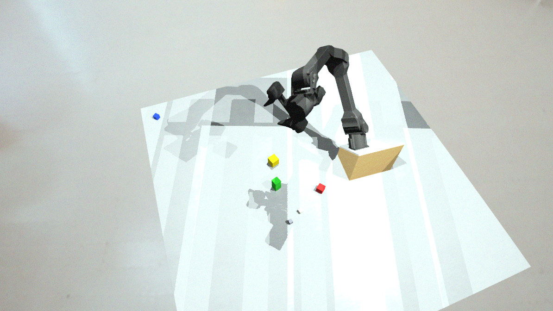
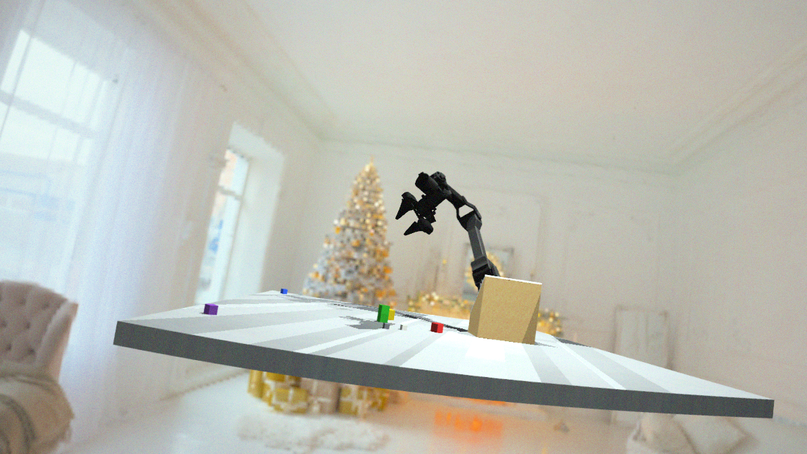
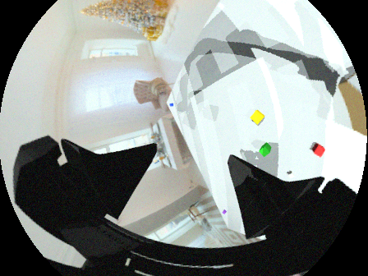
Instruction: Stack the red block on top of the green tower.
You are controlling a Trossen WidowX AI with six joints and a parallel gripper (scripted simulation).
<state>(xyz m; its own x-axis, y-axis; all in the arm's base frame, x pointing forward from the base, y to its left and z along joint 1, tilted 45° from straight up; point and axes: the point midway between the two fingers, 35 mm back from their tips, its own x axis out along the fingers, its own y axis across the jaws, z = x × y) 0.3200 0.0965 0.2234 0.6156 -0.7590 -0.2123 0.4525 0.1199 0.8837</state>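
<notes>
My gripper tip is 330 mm above the red block, 180 mm to the right of it and 160 mm past it. The rest, counted from my gripper tip: blue block: 470 mm ahead, 410 mm to the right, 330 mm below; then yellow block: 320 mm below, 10 mm behind; then purple block: 550 mm to the left, 410 mm ahead, 330 mm below.
</notes>
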